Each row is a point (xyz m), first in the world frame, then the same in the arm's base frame.
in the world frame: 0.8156 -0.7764 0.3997
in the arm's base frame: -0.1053 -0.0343 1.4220
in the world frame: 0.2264 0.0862 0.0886
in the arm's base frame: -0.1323 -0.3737 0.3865
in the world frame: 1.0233 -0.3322 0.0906
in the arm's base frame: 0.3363 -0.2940 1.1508
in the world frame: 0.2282 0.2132 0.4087
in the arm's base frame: -0.1083 -0.0500 0.2713
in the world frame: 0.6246 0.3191 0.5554
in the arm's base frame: 0.2644 0.1491 0.3777
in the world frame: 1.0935 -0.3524 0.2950
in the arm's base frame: 0.3595 -0.0837 1.1995
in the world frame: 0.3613 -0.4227 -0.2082
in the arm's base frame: -0.2355 -0.6757 0.8997
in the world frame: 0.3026 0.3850 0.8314
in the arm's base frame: -0.0130 0.3863 0.1520
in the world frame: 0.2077 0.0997 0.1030
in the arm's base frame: -0.1433 -0.3610 0.3651
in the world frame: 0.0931 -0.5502 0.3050
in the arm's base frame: -0.5954 -0.2060 0.8630
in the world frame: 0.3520 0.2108 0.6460
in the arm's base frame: -0.0347 0.2003 0.3311
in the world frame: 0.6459 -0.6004 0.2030
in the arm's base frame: -0.1357 -0.2417 1.1884
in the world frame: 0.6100 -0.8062 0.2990
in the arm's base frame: -0.2828 -0.1608 1.3456
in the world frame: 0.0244 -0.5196 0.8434
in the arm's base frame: -0.7086 0.3207 0.7905
